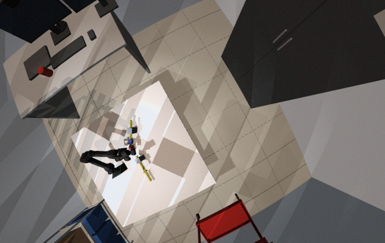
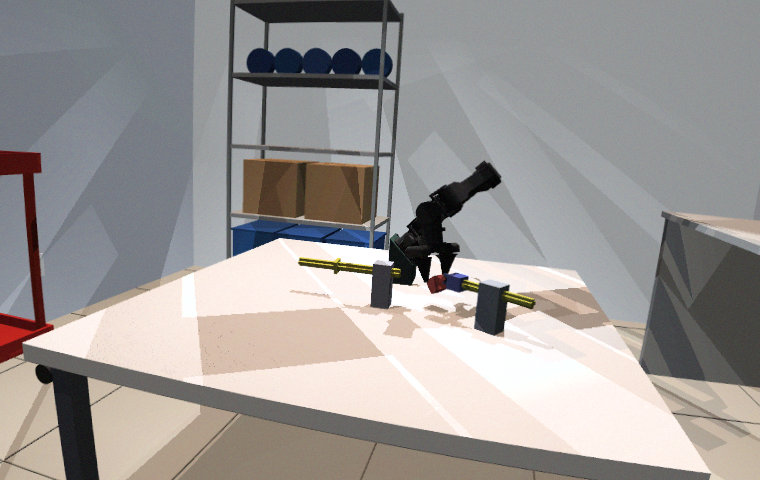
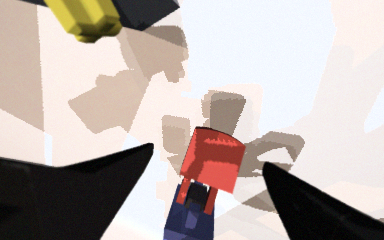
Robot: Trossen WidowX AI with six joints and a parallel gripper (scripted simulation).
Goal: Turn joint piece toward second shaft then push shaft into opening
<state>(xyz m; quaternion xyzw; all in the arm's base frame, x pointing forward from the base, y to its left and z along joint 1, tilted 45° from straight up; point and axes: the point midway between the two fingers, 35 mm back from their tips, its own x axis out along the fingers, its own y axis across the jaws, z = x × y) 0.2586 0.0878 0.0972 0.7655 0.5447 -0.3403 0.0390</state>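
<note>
My gripper tip is 10 mm to the right of the red joint piece and 10 mm above it.
</note>
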